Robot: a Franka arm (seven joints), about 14 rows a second.
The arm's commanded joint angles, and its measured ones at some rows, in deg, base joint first. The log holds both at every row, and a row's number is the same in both.
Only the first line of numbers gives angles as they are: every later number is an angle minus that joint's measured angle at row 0.
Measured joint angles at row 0:
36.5 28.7 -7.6 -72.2 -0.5 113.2 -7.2
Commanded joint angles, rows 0 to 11:
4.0 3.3 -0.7 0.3 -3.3 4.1 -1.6
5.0 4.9 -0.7 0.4 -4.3 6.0 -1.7
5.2 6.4 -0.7 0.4 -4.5 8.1 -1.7
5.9 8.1 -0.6 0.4 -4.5 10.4 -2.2
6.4 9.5 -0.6 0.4 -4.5 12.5 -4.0
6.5 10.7 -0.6 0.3 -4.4 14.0 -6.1
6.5 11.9 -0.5 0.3 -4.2 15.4 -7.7
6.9 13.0 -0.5 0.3 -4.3 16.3 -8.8
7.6 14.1 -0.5 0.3 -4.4 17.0 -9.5
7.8 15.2 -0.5 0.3 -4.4 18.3 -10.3
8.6 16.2 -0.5 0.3 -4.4 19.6 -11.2
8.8 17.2 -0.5 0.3 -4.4 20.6 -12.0
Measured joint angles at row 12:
7.8 15.3 -0.1 -0.3 -3.2 18.2 -10.4
